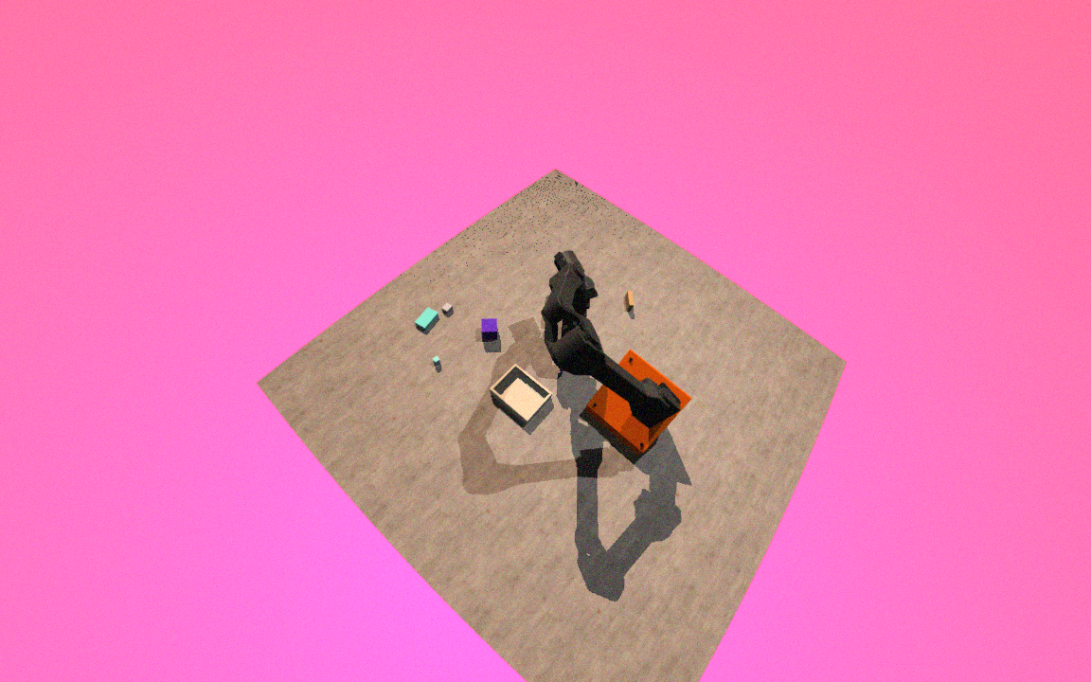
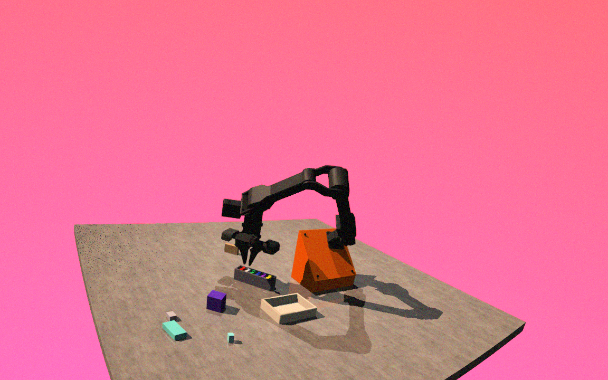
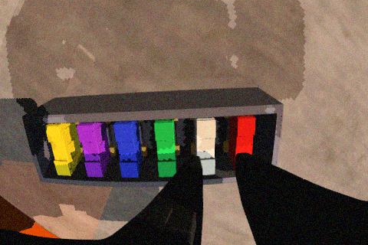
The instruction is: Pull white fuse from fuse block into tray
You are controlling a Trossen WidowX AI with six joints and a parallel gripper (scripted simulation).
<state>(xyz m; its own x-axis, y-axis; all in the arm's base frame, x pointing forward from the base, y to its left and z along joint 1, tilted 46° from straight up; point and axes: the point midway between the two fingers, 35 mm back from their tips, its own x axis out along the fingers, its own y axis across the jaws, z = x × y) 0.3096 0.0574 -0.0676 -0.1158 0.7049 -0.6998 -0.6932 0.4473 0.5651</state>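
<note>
Now: the white fuse 3 cm below my gripper tip. The rest, counted from my gripper tip: purple cube: 17 cm to the left, 15 cm ahead, 4 cm below; red fuse: 3 cm below, 1 cm to the right, 1 cm ahead; beige tray: 22 cm to the left, 6 cm below, 5 cm behind.
</note>
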